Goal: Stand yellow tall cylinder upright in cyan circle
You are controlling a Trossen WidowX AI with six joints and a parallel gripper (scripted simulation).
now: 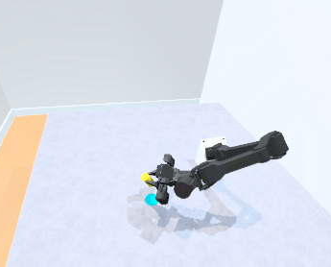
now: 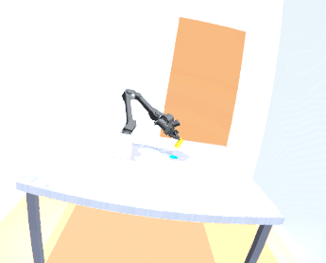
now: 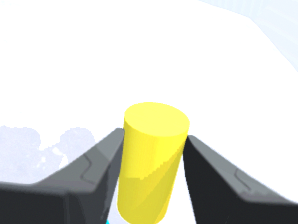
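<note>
Now: gripper tip 30 mm past the cyan circle, 20 mm to the right of it and 130 mm above it. Round my gripper tip: yellow cylinder: 10 mm behind, 20 mm below.
</note>
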